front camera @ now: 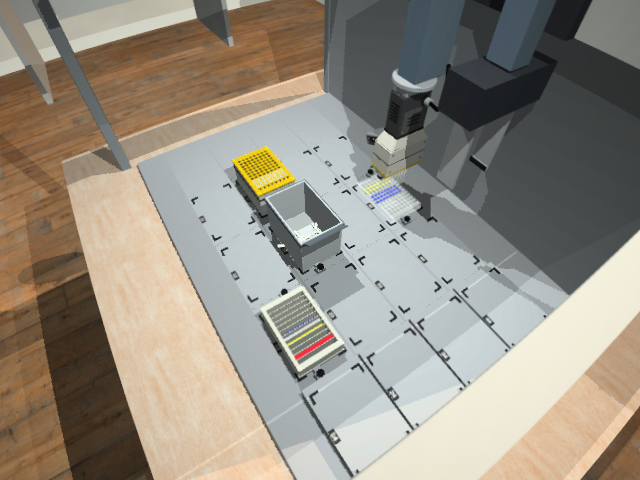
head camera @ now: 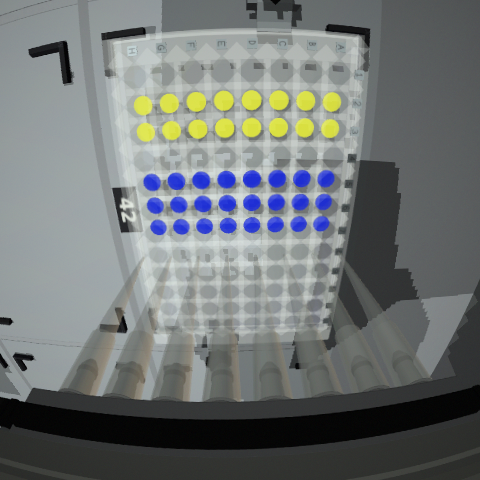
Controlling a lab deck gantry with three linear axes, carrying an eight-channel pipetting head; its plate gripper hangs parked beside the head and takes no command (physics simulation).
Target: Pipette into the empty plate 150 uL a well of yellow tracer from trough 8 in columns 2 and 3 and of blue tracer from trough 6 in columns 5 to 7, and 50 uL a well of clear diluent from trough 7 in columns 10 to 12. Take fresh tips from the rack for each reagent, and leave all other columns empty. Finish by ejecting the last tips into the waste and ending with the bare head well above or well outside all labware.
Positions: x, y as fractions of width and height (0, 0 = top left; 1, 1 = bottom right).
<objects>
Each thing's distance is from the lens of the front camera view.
grey wall (front camera: 0.87, 0.39): 0.70 m
</objects>
